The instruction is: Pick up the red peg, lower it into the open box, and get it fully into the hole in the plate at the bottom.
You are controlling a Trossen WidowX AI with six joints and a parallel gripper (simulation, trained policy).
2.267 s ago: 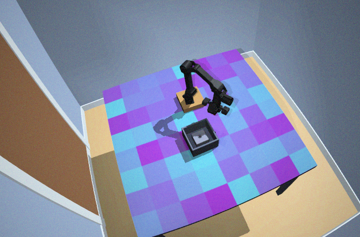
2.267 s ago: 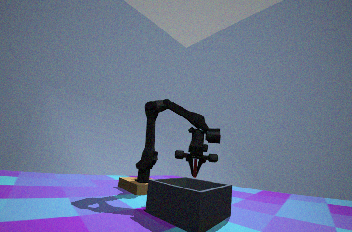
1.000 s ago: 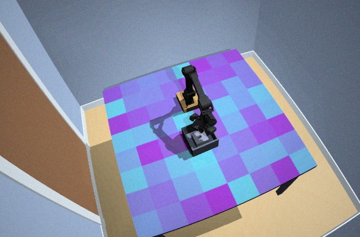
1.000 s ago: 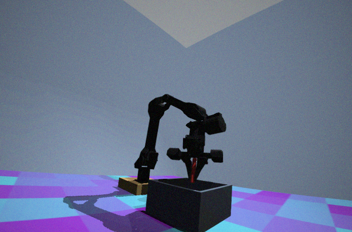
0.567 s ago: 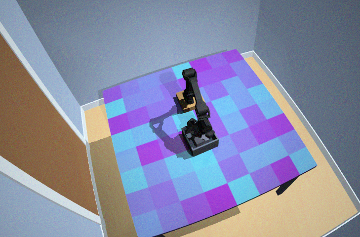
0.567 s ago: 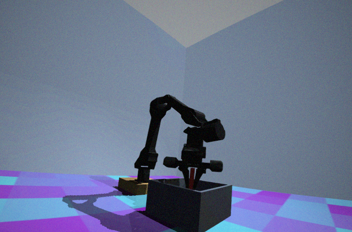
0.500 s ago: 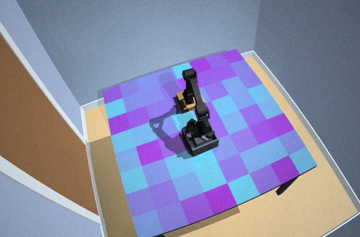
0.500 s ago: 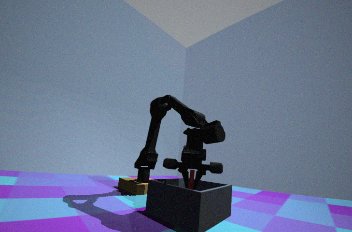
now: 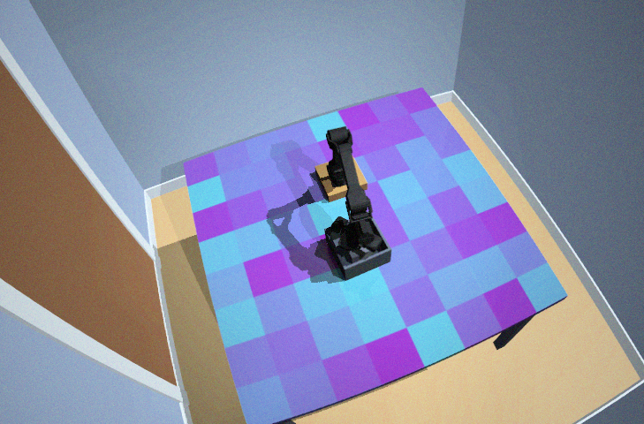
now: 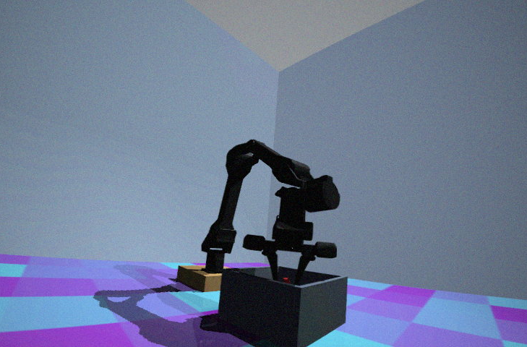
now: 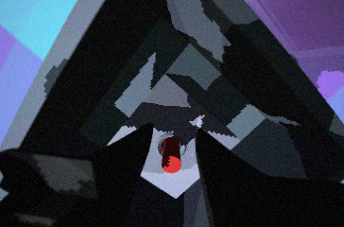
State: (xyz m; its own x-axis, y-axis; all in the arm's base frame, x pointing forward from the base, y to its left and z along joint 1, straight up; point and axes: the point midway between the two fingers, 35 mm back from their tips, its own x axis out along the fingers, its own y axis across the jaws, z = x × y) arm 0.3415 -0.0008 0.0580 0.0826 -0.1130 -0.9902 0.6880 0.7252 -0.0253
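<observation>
My gripper tip is 2 cm above the red peg, 1 cm to the right of it and 1 cm past it. Also, from my gripper tip: plate (2 cm below, 1 cm to the left, 1 cm behind); then dark box (4 cm below, 1 cm to the left, 1 cm behind).
</observation>
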